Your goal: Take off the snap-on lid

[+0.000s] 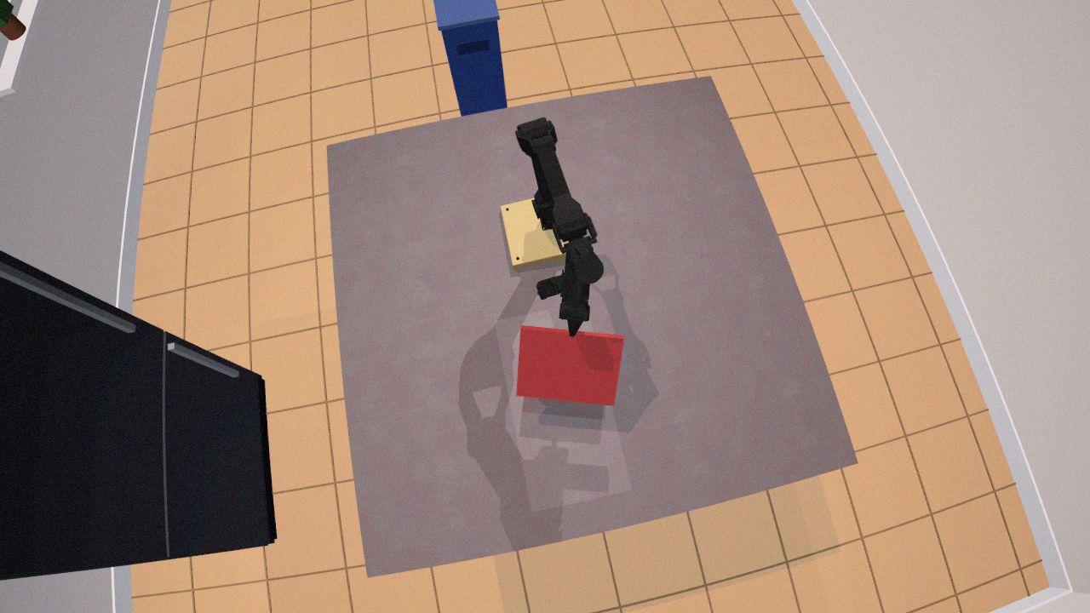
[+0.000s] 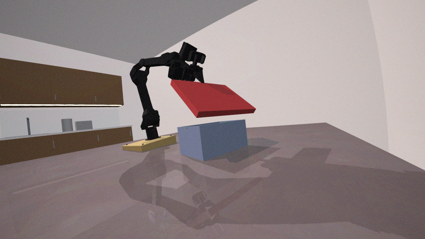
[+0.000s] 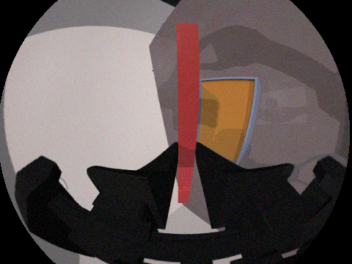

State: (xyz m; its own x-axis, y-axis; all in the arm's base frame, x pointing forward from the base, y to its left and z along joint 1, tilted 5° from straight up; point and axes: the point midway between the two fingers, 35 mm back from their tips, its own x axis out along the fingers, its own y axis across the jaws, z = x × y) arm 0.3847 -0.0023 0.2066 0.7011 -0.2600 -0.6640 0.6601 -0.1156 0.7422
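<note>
Now: gripper tip 60 mm short of the red lid, 50 mm above it and 20 mm to the left of it. Round my gripper tip: storage box: 180 mm below, 30 mm ahead, 10 mm to the right.
</note>
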